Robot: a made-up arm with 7 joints. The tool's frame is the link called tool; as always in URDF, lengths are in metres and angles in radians. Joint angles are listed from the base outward.
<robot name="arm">
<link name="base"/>
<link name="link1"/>
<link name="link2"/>
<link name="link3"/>
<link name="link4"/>
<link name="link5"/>
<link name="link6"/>
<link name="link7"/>
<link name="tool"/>
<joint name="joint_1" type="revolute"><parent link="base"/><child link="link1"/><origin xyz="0.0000 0.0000 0.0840" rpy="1.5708 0.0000 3.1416"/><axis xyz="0 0 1"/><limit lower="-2.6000" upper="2.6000"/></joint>
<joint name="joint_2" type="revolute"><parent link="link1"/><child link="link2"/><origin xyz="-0.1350 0.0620 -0.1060" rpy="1.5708 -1.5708 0.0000"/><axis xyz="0 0 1"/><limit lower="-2.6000" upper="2.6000"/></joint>
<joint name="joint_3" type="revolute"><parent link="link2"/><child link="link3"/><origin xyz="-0.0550 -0.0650 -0.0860" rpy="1.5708 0.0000 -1.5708"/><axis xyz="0 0 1"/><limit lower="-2.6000" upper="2.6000"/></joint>
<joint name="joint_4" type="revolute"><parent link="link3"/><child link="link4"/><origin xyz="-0.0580 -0.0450 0.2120" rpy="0.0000 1.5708 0.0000"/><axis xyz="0 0 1"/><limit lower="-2.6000" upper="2.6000"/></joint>
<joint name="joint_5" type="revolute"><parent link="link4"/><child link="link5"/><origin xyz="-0.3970 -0.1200 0.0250" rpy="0.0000 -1.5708 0.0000"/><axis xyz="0 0 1"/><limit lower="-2.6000" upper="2.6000"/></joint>
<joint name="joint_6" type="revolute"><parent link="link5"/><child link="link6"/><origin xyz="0.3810 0.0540 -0.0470" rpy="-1.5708 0.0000 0.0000"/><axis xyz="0 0 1"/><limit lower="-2.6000" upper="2.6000"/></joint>
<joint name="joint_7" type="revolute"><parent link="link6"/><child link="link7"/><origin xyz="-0.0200 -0.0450 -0.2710" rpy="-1.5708 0.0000 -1.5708"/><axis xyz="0 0 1"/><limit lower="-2.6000" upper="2.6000"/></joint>
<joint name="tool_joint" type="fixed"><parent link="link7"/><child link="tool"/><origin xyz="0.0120 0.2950 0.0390" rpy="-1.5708 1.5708 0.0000"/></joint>
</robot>
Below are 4 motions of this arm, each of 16 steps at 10 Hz.
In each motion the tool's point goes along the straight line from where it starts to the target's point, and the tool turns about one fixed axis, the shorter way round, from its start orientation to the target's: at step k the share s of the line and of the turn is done. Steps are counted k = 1, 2, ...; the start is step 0. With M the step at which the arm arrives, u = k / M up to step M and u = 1 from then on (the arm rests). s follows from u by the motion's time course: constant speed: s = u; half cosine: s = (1 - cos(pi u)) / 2; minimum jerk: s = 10 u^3 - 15 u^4 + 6 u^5.
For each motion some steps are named. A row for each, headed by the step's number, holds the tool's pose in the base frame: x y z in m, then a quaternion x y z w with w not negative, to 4 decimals.
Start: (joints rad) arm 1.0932 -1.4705 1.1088 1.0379 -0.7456 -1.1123 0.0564
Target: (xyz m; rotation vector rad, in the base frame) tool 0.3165 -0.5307 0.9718 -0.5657 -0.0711 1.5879
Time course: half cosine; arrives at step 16
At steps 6, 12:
6: 0.4274 -0.6949 0.6095 0.0088 0.0760 0.7485 0.6587
12: 0.3400 -0.5655 0.8951 -0.1966 -0.0086 0.7176 0.6680

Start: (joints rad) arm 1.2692 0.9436 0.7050 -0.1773 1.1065 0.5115 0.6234
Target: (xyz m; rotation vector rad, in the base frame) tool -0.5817 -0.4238 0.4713 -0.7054 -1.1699 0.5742
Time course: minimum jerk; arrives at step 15
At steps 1, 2, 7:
1: -0.3373 -0.0084 0.5666 -0.5548 -0.2606 -0.3872 0.6888
2: -0.3413 -0.0153 0.5650 -0.5532 -0.2669 -0.3772 0.6931
7: -0.4439 -0.1896 0.5250 -0.4865 -0.4090 -0.1100 0.7642

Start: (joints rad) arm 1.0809 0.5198 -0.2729 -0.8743 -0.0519 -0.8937 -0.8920
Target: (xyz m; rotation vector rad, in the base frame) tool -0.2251 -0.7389 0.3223 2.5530 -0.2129 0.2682
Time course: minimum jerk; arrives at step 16
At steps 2, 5, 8, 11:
2: -0.1242 -0.8897 0.6184 0.7468 0.2342 -0.2316 0.5777
5: -0.1410 -0.8646 0.5690 0.8017 0.1848 -0.1789 0.5395
8: -0.1738 -0.8155 0.4727 0.8861 0.0835 -0.0715 0.4503
11: -0.2066 -0.7665 0.3765 0.9378 -0.0208 0.0385 0.3445

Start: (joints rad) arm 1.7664 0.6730 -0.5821 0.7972 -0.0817 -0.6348 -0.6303
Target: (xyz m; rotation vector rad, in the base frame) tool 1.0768 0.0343 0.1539 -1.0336 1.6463 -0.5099
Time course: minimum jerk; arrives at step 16
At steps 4, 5, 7, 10, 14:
4: 0.9234 -0.3856 -0.2358 -0.0045 0.9569 -0.1768 0.2304
5: 0.9365 -0.3498 -0.2026 -0.0435 0.9468 -0.1827 0.2614
7: 0.9714 -0.2542 -0.1139 -0.1467 0.9077 -0.1963 0.3407
10: 1.0297 -0.0946 0.0343 -0.3120 0.8051 -0.2106 0.4584
14: 1.0741 0.0268 0.1469 -0.4274 0.6988 -0.2142 0.5322

